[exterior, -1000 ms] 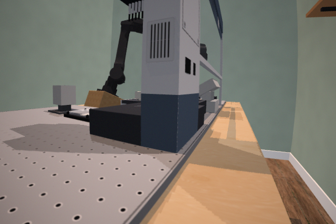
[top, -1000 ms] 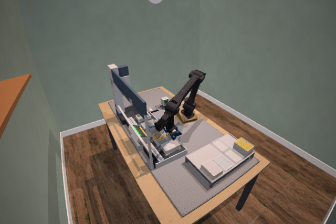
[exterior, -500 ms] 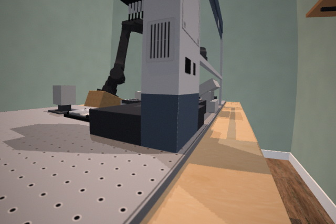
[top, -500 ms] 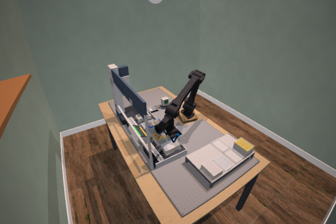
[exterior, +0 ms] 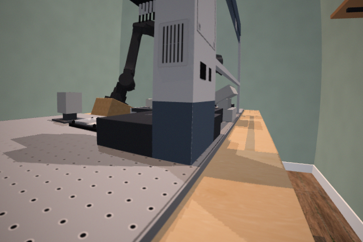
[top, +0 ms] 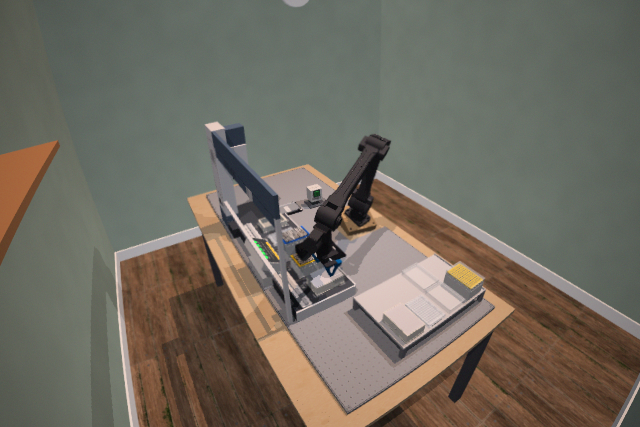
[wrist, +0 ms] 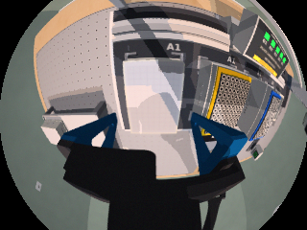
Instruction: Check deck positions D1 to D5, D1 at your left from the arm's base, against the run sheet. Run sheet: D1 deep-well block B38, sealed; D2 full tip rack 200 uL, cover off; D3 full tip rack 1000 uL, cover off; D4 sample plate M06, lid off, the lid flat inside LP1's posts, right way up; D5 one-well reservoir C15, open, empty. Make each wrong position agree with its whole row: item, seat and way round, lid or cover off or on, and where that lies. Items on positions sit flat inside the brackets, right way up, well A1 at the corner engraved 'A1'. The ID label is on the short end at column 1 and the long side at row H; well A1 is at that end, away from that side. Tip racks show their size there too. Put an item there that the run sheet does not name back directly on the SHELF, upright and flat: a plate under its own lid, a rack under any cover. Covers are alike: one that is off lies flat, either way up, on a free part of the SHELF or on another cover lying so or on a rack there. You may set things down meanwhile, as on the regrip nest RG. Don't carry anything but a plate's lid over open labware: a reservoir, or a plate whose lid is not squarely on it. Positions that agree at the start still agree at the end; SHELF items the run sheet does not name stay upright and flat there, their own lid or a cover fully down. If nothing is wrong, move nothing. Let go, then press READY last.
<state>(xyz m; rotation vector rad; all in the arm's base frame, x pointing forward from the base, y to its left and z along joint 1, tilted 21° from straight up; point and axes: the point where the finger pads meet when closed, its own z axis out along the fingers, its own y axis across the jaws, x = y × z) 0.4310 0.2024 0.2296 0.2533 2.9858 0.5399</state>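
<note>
My hand is 60 mm above the white block. The rest, counted from my hand: yellow-framed tip rack (10 mm behind, 120 mm to the right, 40 mm below); then gantry beam (150 mm ahead, 310 mm to the right, 370 mm above); then blue-framed tip rack (20 mm behind, 240 mm to the right, 20 mm below).
</note>
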